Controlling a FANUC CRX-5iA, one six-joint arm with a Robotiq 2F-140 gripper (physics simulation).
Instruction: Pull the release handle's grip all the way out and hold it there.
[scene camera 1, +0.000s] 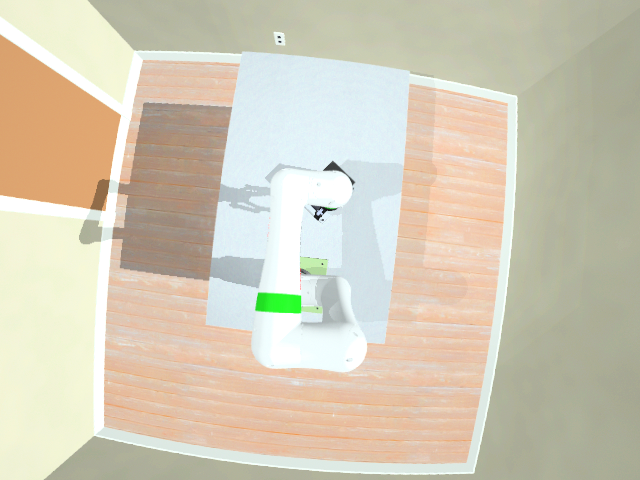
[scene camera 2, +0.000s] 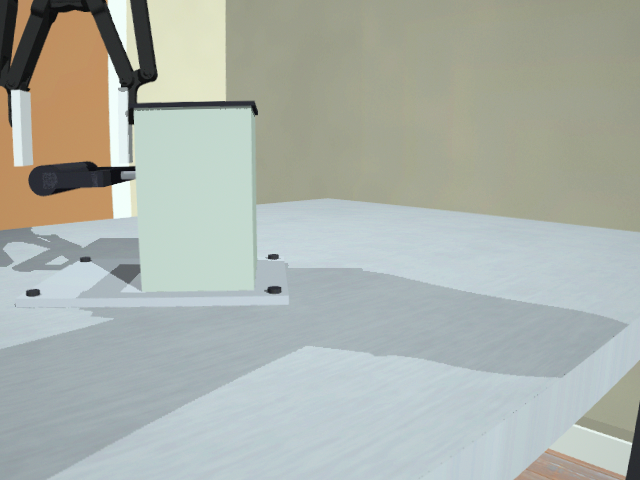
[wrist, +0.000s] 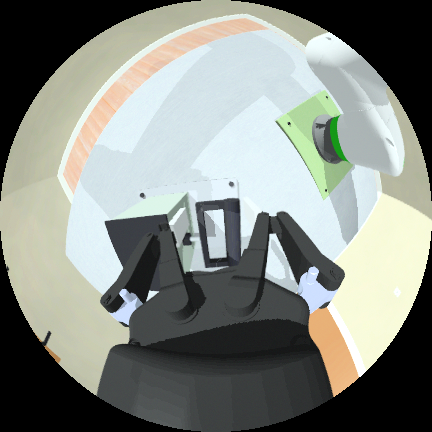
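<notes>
The release handle's dark grip (scene camera 2: 62, 178) (wrist: 232, 232) is a rectangular loop standing out from the side of a pale green housing (scene camera 2: 196, 201) (wrist: 172, 201) with a black lid. A short light rod (scene camera 2: 127, 175) shows between them. The housing is upright on a light bolted plate (scene camera 2: 273, 276) (wrist: 215, 188). My gripper (scene camera 2: 73, 157) (wrist: 214, 210) is open and points down over the grip. Its white-padded fingertips are at or slightly above the grip's top in scene camera 2, one on the housing side, close to the housing, the other on the outer side. In scene camera 1 my arm hides the grip.
My white arm (scene camera 1: 283, 248) reaches over the pale table (scene camera 1: 320, 103) (scene camera 2: 413, 423) (wrist: 225, 145) from its green mounting plate (scene camera 1: 315, 264) (wrist: 305, 125). The housing's black lid (scene camera 1: 333, 168) (wrist: 137, 237) rises close beside one finger. A wall stands behind the table's far end.
</notes>
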